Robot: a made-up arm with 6 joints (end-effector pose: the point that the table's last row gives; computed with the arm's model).
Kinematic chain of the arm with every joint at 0, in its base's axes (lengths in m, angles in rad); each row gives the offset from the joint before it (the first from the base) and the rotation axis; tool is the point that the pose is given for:
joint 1: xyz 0 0 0.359 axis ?
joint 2: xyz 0 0 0 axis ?
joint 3: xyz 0 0 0.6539 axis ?
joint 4: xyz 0 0 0 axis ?
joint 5: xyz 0.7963 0 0 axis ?
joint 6: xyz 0 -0.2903 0 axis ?
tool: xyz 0 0 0
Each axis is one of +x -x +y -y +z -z.
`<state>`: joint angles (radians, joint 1 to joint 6).
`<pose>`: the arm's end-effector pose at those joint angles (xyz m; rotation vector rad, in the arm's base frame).
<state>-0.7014 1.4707 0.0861 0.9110 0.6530 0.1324</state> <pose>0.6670 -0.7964 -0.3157 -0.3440 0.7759 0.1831</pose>
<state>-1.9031 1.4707 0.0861 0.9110 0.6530 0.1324</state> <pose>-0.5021 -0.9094 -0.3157 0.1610 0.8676 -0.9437</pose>
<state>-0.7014 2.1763 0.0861 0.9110 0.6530 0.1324</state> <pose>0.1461 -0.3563 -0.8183 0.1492 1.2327 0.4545</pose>
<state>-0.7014 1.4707 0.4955 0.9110 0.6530 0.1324</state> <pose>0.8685 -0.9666 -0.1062 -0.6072 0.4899 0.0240</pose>
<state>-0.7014 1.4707 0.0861 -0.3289 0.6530 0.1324</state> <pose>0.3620 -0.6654 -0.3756 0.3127 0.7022 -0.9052</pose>
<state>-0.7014 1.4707 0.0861 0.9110 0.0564 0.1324</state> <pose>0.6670 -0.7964 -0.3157 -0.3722 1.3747 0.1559</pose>
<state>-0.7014 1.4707 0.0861 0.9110 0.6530 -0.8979</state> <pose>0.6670 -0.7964 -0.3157 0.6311 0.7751 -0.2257</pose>
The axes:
joint 1: +z
joint 2: +y
joint 3: -y
joint 4: -x
joint 5: -y
joint 6: -x

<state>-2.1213 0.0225 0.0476 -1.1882 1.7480 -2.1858</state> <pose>-0.5200 -0.6400 0.7635 -0.7425 -2.3532 0.6823</pose>
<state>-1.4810 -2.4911 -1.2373 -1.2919 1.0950 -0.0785</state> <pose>-0.0691 -0.1241 0.5083 -0.1185 -2.5835 -0.3665</pose>
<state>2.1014 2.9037 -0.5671 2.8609 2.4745 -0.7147</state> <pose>0.0759 -0.6806 -0.0951 -1.0218 -2.4541 0.3595</pose>
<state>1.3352 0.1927 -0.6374 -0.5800 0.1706 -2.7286</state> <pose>0.3634 0.4734 0.3058 2.2331 1.5032 -0.8507</pose>
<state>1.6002 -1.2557 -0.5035 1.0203 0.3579 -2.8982</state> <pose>0.1579 -0.2047 1.2864 1.7418 1.1444 2.1469</pose>
